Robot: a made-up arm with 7 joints. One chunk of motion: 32 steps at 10 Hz.
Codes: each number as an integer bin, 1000 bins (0 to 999) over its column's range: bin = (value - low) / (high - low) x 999, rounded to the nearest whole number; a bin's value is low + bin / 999 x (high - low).
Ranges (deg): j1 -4..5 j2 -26..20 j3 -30..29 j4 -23..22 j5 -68..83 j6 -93..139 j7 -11..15
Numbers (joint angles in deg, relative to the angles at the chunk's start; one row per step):
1: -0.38 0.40 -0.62 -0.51 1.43 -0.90 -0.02
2: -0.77 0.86 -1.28 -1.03 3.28 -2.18 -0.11
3: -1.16 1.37 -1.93 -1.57 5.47 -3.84 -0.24
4: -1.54 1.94 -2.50 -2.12 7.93 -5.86 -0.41
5: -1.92 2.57 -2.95 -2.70 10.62 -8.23 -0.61
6: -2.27 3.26 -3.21 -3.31 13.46 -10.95 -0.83
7: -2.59 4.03 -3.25 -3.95 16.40 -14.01 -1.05
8: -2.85 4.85 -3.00 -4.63 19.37 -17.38 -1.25
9: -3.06 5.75 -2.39 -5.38 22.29 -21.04 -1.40
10: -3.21 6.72 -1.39 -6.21 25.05 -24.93 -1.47
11: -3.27 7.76 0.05 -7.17 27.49 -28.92 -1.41
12: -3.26 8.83 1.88 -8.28 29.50 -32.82 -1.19
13: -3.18 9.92 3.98 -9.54 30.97 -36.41 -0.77
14: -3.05 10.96 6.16 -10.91 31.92 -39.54 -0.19
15: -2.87 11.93 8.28 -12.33 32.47 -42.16 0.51
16: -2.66 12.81 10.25 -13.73 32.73 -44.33 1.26
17: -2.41 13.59 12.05 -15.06 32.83 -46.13 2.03
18: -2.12 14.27 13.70 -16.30 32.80 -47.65 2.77
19: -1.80 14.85 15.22 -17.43 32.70 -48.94 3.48
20: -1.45 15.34 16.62 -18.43 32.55 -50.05 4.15
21: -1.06 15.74 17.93 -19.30 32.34 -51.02 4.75
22: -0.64 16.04 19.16 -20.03 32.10 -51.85 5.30
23: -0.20 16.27 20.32 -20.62 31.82 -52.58 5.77
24: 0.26 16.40 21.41 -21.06 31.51 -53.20 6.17
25: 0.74 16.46 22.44 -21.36 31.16 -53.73 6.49
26: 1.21 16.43 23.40 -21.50 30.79 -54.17 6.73
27: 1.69 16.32 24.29 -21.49 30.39 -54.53 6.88
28: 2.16 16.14 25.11 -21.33 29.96 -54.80 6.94
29: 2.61 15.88 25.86 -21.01 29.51 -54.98 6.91
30: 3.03 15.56 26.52 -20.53 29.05 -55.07 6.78
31: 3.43 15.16 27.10 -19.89 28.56 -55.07 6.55
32: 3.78 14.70 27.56 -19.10 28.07 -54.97 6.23
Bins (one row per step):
1: 402 573 497 499 459 397 422
2: 359 583 486 488 472 391 418
3: 315 594 475 476 486 384 413
4: 273 607 466 464 502 375 407
5: 231 620 458 451 520 365 399
6: 192 635 454 437 539 353 391
7: 157 652 453 423 558 340 382
8: 128 670 457 408 578 326 375
9: 104 690 467 391 597 310 369
10: 88 711 484 373 616 293 366
11: 81 733 509 351 632 276 368
12: 82 756 540 327 645 259 377
13: 91 780 575 299 655 244 393
14: 105 803 612 268 661 230 415
15: 125 824 648 237 665 219 442
16: 149 843 682 206 666 210 471
17: 176 860 712 176 667 202 501
18: 209 875 740 149 667 195 529
19: 244 887 766 124 666 190 556
20: 283 898 789 101 665 185 582
21: 326 906 812 82 664 181 605
22: 373 913 832 66 662 177 626
23: 422 918 852 53 660 174 644
24: 473 921 870 43 658 171 660
25: 526 922 888 36 656 169 672
26: 578 921 904 33 654 167 681
27: 632 919 919 34 651 166 687
28: 684 915 933 37 648 164 689
29: 734 910 946 44 645 164 688
30: 780 903 957 55 642 163 683
31: 825 894 967 69 639 163 674
32: 864 884 975 87 636 164 662

